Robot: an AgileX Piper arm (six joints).
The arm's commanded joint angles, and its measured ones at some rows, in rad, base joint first. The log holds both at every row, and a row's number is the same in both.
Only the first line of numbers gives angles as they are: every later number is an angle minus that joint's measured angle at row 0.
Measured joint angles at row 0:
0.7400, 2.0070, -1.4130, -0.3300, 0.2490, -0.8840
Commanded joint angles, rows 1 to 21:
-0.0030, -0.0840, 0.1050, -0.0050, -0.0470, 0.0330
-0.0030, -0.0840, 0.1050, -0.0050, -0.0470, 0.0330
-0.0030, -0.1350, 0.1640, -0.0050, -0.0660, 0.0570
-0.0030, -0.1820, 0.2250, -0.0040, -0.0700, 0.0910
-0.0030, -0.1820, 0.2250, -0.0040, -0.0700, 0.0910
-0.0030, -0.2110, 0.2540, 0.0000, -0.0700, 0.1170
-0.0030, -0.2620, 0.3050, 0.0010, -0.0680, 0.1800
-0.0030, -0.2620, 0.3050, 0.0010, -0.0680, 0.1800
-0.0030, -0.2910, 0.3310, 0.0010, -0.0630, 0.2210
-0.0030, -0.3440, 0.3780, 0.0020, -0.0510, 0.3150
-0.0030, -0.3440, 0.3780, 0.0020, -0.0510, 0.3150
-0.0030, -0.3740, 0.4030, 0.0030, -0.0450, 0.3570
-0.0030, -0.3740, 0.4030, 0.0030, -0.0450, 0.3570
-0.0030, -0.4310, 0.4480, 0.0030, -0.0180, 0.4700
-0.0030, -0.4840, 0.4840, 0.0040, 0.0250, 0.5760
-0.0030, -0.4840, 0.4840, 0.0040, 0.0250, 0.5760
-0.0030, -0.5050, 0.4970, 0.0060, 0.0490, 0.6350
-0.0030, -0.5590, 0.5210, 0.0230, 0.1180, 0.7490
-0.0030, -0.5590, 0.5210, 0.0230, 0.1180, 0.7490
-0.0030, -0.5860, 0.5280, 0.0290, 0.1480, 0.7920
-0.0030, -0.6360, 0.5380, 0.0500, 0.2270, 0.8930
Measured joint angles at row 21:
0.0000, -0.5660, 0.5210, 0.0230, 0.1260, 0.7370
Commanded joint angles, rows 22 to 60:
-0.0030, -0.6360, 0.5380, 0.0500, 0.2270, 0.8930
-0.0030, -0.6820, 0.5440, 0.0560, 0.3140, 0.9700
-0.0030, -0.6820, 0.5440, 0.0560, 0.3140, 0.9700
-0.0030, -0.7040, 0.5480, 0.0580, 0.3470, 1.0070
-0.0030, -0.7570, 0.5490, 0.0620, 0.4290, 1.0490
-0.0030, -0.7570, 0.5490, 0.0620, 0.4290, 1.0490
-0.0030, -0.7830, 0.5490, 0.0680, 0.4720, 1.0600
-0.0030, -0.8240, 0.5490, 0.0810, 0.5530, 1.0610
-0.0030, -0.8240, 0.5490, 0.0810, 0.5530, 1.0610
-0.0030, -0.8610, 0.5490, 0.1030, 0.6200, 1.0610
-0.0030, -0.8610, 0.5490, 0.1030, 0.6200, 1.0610
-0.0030, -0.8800, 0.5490, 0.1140, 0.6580, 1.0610
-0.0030, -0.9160, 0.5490, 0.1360, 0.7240, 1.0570
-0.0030, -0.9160, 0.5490, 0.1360, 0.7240, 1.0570
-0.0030, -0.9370, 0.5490, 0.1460, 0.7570, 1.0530
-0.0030, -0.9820, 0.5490, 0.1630, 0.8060, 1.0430
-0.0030, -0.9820, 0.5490, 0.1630, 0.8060, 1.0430
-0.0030, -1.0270, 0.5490, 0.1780, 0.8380, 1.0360
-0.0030, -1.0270, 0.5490, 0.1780, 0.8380, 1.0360
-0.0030, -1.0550, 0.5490, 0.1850, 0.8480, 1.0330
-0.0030, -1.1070, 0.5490, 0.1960, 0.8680, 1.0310
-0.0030, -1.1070, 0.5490, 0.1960, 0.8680, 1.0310
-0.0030, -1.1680, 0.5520, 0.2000, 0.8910, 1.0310
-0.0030, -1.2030, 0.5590, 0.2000, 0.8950, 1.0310
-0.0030, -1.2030, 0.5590, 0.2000, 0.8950, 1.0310
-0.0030, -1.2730, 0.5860, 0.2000, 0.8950, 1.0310
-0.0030, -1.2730, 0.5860, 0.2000, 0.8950, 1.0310
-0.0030, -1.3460, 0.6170, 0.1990, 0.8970, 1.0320
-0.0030, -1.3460, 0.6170, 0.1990, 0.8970, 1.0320
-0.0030, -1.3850, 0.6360, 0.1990, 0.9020, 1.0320
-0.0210, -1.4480, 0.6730, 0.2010, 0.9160, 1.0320
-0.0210, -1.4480, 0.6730, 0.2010, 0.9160, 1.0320
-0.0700, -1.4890, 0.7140, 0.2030, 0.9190, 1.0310
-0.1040, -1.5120, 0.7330, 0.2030, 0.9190, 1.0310
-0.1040, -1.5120, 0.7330, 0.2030, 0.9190, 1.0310
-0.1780, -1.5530, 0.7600, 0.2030, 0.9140, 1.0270
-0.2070, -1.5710, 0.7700, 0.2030, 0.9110, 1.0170
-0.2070, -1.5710, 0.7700, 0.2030, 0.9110, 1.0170
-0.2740, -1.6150, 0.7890, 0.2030, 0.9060, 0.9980
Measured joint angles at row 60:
-0.1980, -1.5640, 0.7630, 0.2030, 0.9110, 1.0310
